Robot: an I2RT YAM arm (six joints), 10 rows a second.
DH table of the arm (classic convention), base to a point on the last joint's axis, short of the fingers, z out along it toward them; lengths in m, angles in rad. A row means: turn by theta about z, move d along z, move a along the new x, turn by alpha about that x. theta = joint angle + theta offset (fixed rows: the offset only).
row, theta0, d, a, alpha
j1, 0, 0.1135, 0.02, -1.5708
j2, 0, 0, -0.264, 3.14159
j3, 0.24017, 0, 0.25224, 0
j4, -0.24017, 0, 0.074, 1.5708
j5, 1.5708, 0, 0, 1.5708
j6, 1.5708, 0.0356, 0, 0
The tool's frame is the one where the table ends.
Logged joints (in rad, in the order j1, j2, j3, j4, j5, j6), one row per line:
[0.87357, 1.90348, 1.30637, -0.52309, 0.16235, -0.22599]
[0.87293, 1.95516, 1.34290, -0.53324, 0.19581, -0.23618]
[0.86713, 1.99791, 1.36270, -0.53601, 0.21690, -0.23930]
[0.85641, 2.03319, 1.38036, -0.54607, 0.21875, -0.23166]
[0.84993, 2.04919, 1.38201, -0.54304, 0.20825, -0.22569]
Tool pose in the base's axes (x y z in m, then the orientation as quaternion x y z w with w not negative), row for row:
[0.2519, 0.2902, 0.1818, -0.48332, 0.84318, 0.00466, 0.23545]
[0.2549, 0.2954, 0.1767, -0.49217, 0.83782, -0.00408, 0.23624]
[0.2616, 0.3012, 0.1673, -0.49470, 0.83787, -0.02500, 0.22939]
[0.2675, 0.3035, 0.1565, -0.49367, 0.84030, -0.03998, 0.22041]
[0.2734, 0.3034, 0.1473, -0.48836, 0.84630, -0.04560, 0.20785]
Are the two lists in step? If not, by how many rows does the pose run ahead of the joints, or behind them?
The pose runs 1 row behind the joints: the pose in row i belongs to the joints in row i - 1.
